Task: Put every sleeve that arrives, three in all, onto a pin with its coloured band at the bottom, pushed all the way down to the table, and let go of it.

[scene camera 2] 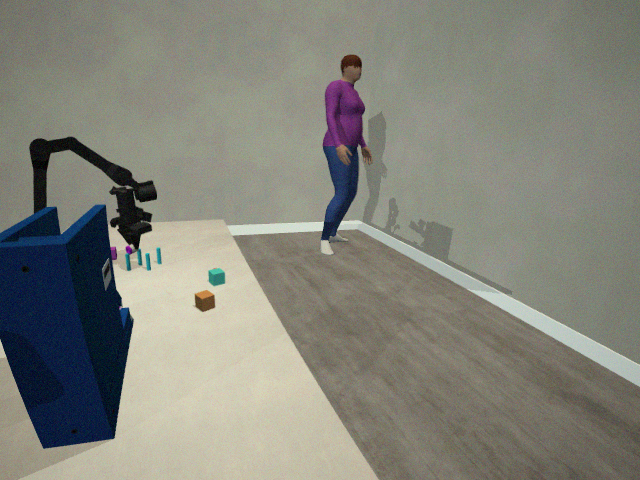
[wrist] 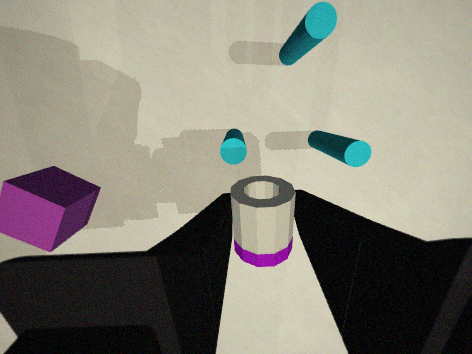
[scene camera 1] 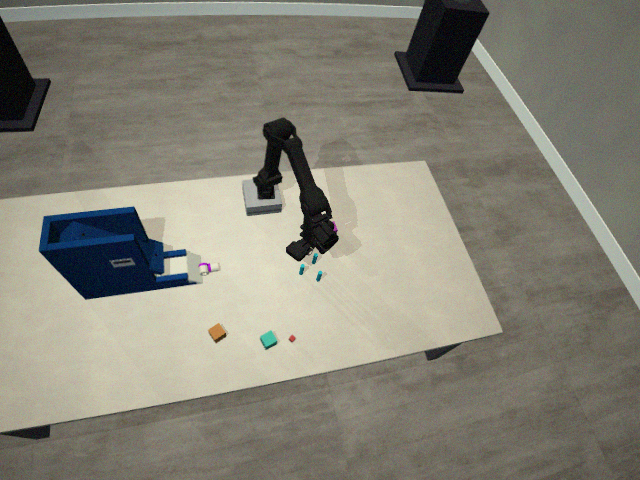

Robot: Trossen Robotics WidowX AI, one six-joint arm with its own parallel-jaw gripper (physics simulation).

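My gripper point(scene camera 2: 136, 246) point(wrist: 261, 200) is shut on a white sleeve point(scene camera 2: 128, 250) point(wrist: 263, 227). The sleeve is strongly tilted, nearly on its side. In the wrist view its grey open end is nearer the pins and its purple band points away from them. Slim teal pins stand upright on the table: three show in the wrist view, one point(wrist: 233, 150) just beyond the sleeve, one point(wrist: 357, 153) to the right, one point(wrist: 320, 21) farther off. Several pins point(scene camera 2: 147, 261) show in scene camera 2, with no sleeve seen on them. White sleeve pieces with a purple band point(scene camera 1: 204, 268) are at the chute's mouth; their number is unclear.
A blue dispenser point(scene camera 1: 103, 268) point(scene camera 2: 93, 310) stands at the left of the table. A magenta block point(scene camera 1: 334, 226) point(scene camera 2: 113, 253) point(wrist: 35, 215) is beside the pins. An orange cube point(scene camera 1: 217, 332) point(scene camera 2: 204, 300), a green cube point(scene camera 1: 268, 339) point(scene camera 2: 216, 276) and a small red cube point(scene camera 1: 292, 338) lie toward the table's edge.
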